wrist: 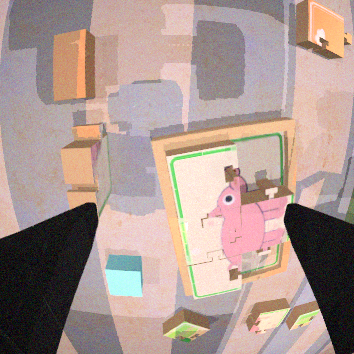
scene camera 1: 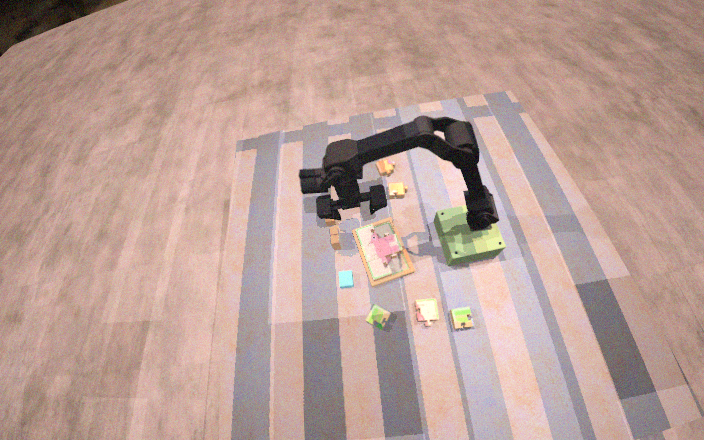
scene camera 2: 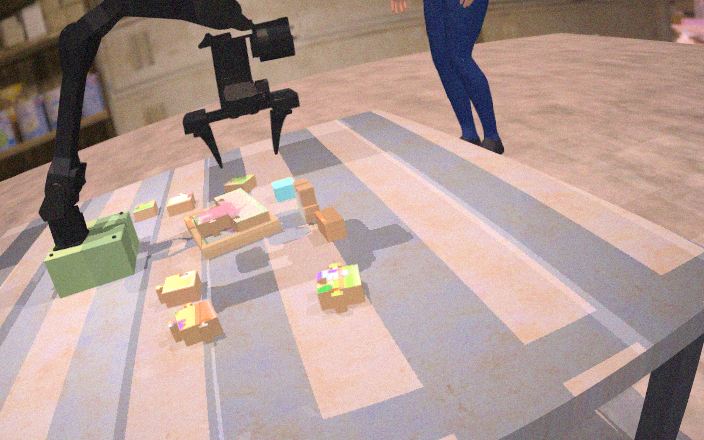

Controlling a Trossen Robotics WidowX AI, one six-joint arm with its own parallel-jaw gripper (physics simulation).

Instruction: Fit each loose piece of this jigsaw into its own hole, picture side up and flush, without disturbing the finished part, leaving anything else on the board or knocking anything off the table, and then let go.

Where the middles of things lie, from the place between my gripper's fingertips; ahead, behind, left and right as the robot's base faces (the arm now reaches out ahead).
Right now the jigsaw board (scene camera 2: pixel 228 239) is 120 mm below my hand, 70 mm to the left of it and 70 mm behind it.
